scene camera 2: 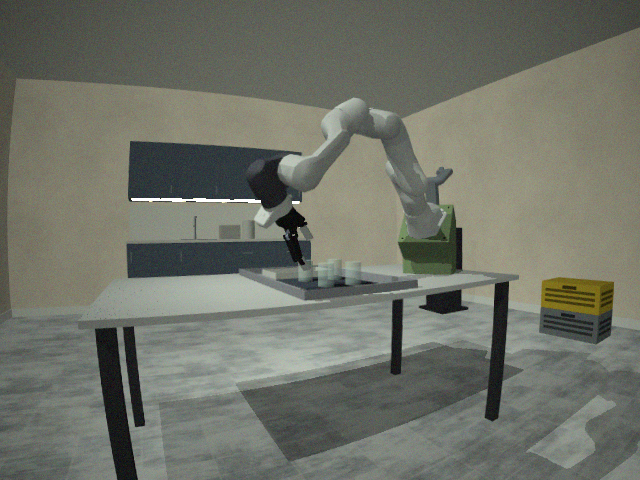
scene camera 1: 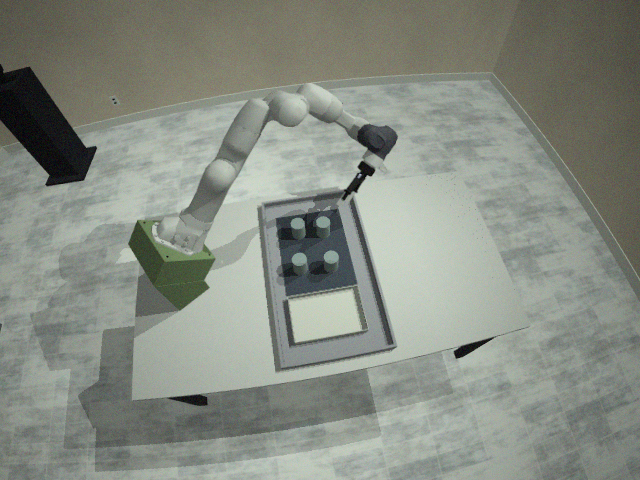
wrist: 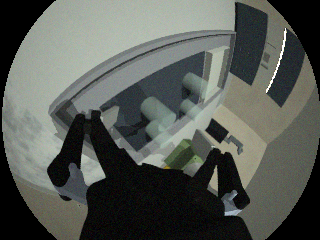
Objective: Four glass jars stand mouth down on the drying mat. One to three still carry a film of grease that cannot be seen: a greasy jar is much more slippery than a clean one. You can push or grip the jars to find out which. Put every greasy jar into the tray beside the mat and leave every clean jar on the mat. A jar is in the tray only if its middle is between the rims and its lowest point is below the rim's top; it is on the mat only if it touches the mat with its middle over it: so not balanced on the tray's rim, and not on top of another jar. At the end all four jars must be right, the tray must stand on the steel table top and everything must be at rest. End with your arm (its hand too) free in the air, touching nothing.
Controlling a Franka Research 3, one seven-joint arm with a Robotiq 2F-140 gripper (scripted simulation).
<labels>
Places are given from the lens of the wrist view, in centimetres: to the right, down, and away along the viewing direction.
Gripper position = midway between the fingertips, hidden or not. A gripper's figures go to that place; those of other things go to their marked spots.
my gripper [wrist: 156,125]: -1, 1, 20
white tray [wrist: 219,61]: 31, -31, 48
glass jar [wrist: 157,113]: -1, -2, 30
dark drying mat [wrist: 165,84]: 1, -11, 34
The marked spots on the dark drying mat and the white tray are 38 cm apart.
</labels>
